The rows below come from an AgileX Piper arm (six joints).
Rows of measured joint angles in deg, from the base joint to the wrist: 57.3 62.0 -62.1 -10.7 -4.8 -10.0; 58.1 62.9 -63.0 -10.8 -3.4 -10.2; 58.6 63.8 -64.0 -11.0 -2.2 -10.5; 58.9 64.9 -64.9 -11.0 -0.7 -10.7; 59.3 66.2 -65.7 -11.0 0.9 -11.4; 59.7 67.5 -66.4 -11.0 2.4 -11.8; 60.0 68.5 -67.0 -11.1 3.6 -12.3; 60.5 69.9 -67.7 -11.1 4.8 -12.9; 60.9 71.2 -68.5 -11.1 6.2 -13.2; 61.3 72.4 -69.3 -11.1 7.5 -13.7
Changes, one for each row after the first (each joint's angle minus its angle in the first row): 0.8 0.9 -0.9 -0.1 1.4 -0.2; 1.3 1.8 -1.9 -0.3 2.6 -0.5; 1.6 2.9 -2.8 -0.3 4.1 -0.7; 2.0 4.2 -3.6 -0.3 5.7 -1.4; 2.4 5.5 -4.3 -0.3 7.2 -1.8; 2.7 6.5 -4.9 -0.4 8.4 -2.3; 3.2 7.9 -5.6 -0.4 9.6 -2.9; 3.6 9.2 -6.4 -0.4 11.0 -3.2; 4.0 10.4 -7.2 -0.4 12.3 -3.7
